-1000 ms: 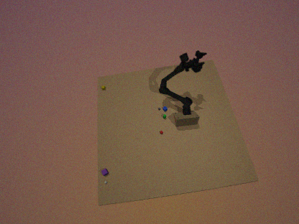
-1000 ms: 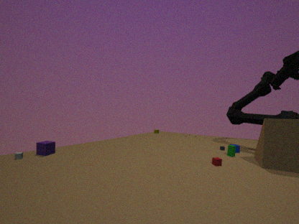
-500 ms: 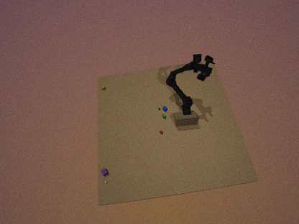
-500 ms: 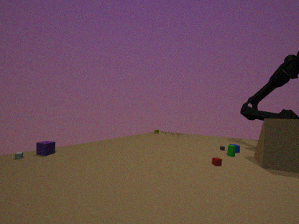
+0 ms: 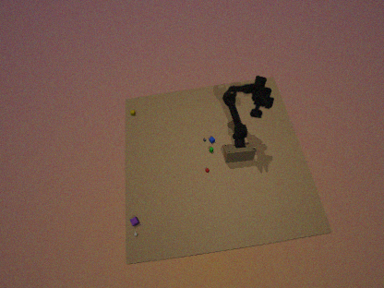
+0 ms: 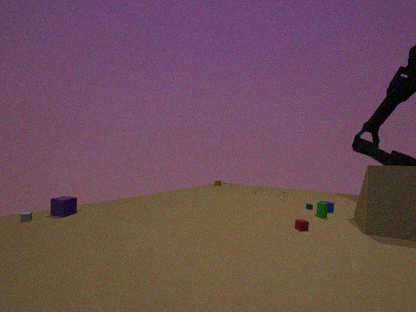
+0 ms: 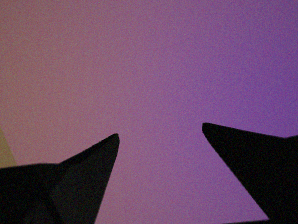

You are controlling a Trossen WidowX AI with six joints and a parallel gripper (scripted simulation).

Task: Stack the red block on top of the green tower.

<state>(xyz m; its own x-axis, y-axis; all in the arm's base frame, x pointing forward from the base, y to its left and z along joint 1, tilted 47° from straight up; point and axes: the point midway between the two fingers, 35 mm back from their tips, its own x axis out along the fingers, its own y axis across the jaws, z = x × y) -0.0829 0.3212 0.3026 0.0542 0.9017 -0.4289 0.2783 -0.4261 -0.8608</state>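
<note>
My gripper tip is now 320 mm short of the red block, 100 mm to the right of it and 520 mm above it. The rest, counted from my gripper tip: dark grey block (320 mm ahead, 150 mm to the right, 520 mm below); then purple block (830 mm ahead, 410 mm to the left, 510 mm below); then blue block (260 mm ahead, 130 mm to the right, 510 mm below).
</note>
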